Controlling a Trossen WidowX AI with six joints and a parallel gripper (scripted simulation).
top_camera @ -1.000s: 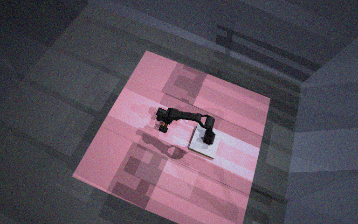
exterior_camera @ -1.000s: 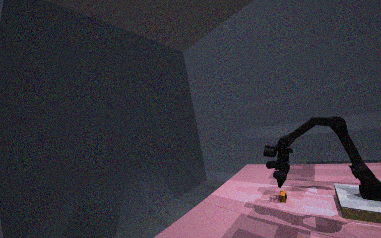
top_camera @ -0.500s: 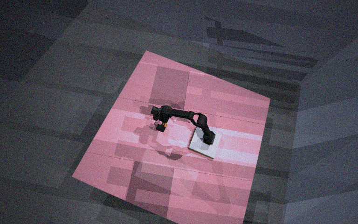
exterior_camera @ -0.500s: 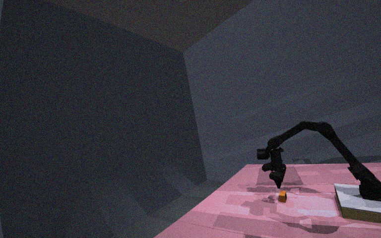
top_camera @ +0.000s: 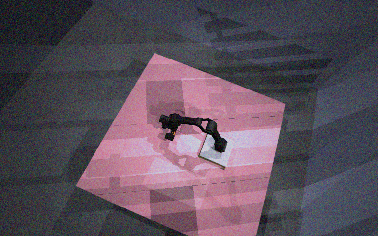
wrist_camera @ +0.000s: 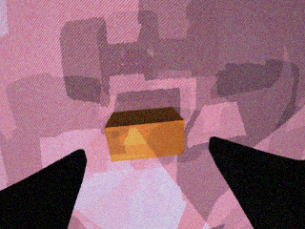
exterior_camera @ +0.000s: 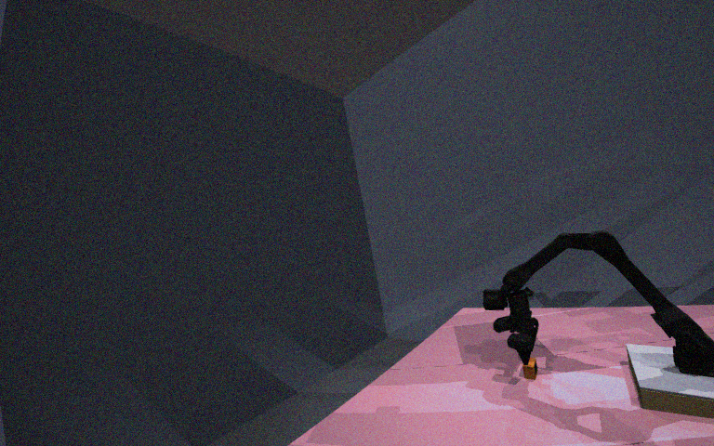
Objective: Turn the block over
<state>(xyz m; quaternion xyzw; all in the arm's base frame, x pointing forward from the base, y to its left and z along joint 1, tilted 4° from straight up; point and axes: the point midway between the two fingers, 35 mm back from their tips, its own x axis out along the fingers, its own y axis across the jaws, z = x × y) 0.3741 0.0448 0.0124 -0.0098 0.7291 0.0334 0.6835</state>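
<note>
My gripper tip is now 30 mm above the block and 10 mm past it.
</note>
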